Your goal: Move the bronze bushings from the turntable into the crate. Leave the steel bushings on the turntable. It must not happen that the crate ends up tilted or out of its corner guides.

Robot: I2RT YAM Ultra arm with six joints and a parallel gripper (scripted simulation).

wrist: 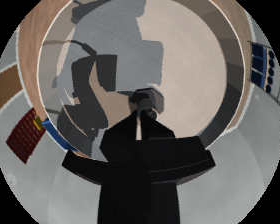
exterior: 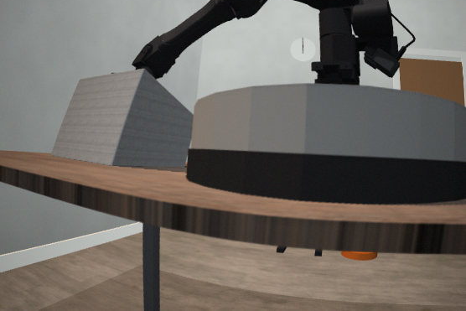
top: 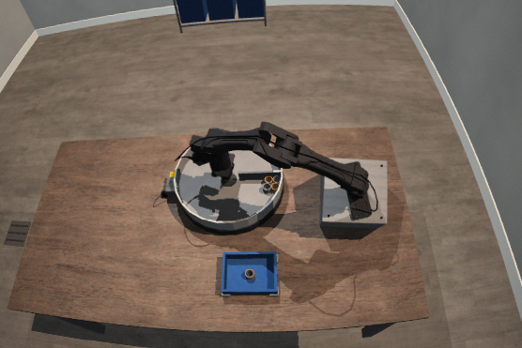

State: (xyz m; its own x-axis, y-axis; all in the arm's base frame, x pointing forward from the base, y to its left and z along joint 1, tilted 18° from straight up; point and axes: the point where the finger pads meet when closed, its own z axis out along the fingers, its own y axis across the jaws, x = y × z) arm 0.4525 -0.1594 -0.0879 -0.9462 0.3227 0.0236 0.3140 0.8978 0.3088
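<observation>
The grey turntable lies 40 mm below my hand and 10 mm to the right of it. The rest, counted from my hand: blue crate (370 mm to the left, 60 mm below, 40 mm behind).
</observation>
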